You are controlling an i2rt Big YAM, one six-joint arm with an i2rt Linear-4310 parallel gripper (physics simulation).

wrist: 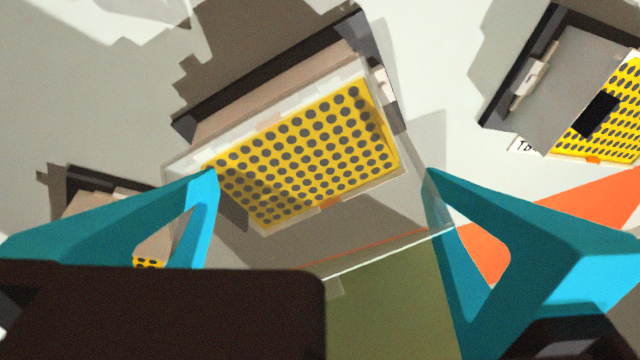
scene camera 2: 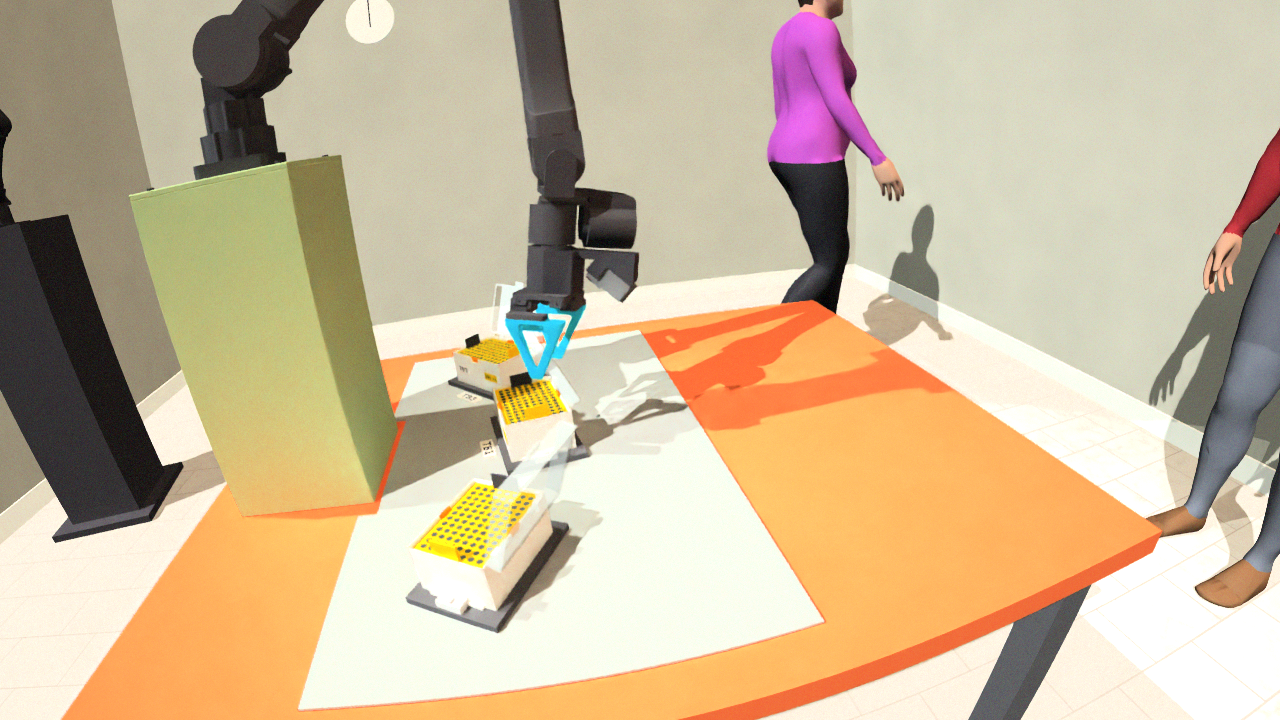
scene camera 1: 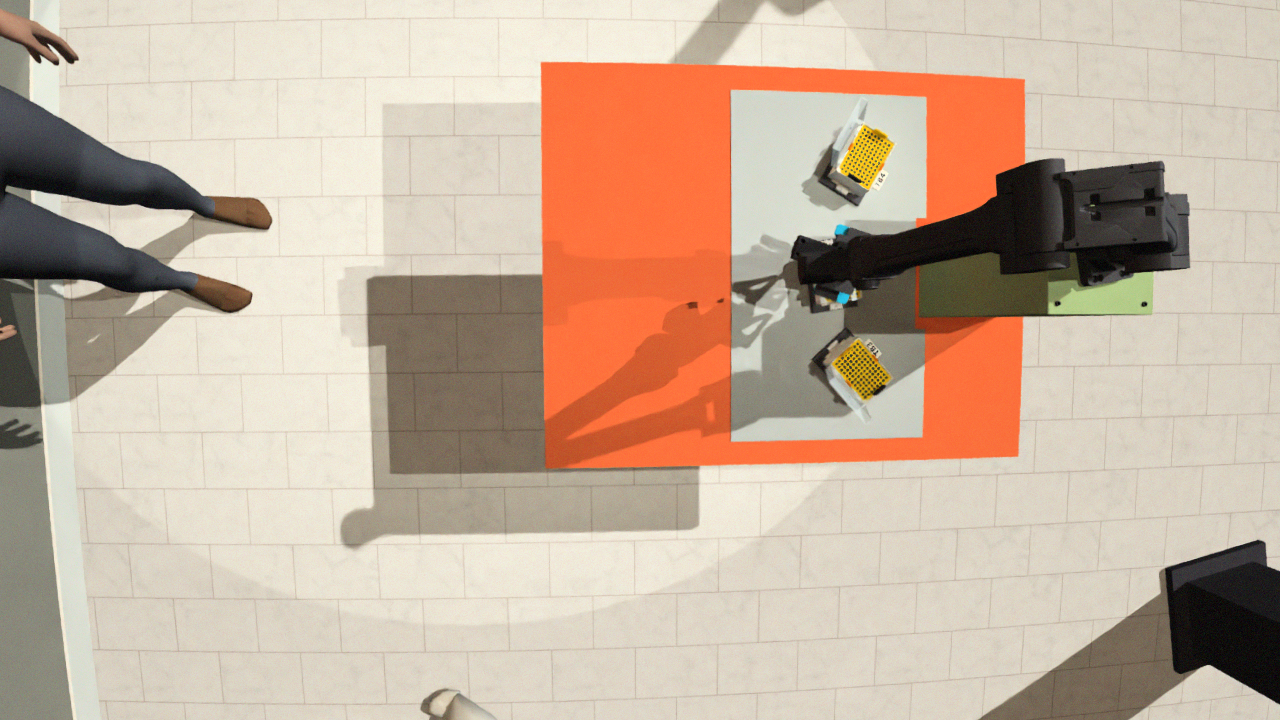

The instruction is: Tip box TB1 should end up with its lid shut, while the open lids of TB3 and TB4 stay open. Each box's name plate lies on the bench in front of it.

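Frame: origin at the arm's base, x ahead, y left, z up, level; centimetres.
Seen in the pictures: gripper, fingertip midpoint: [wrist: 320,179] [scene camera 2: 547,367]; arm's base, link origin: [scene camera 2: 244,171].
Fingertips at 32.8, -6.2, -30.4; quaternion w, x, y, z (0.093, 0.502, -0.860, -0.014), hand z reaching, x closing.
Observation:
Offsets run from my fingertips to a thing's top centre, as dx, dy, dz. Level surfaces: height alone.
TB1 [scene camera 1: 821,300] [scene camera 2: 535,429] [wrist: 300,150], the middle box with a yellow rack, has its clear lid @(+0.3, +1.8, +4.3) [scene camera 2: 562,386] [wrist: 390,251] tilted open. My gripper [scene camera 1: 839,265] [scene camera 2: 547,362] [wrist: 320,179] is open above TB1; in the wrist view the lid overlaps the right finger, but contact cannot be told. TB4 @(-13.4, -21.1, -3.2) [scene camera 1: 866,156] [scene camera 2: 478,546] [wrist: 565,90] has its lid @(-8.4, -25.6, +4.7) [scene camera 1: 848,125] [scene camera 2: 537,474] open. TB3 @(-3.8, +23.5, -3.2) [scene camera 1: 859,368] [scene camera 2: 487,358] [wrist: 92,198] has its lid @(+1.9, +26.9, +4.7) [scene camera 1: 845,394] [scene camera 2: 505,304] open. The arm hides much of TB1 from above.
The boxes stand on a grey mat @(dz -10.6) [scene camera 1: 778,179] [scene camera 2: 626,573] on the orange bench @(dz -10.9) [scene camera 1: 626,161] [scene camera 2: 859,465]. TB4 and TB3 stand on either side of TB1. The green pedestal [scene camera 1: 984,291] [scene camera 2: 259,358] rises at the bench edge. Name plates [scene camera 1: 880,180] [scene camera 2: 486,449] lie by the boxes.

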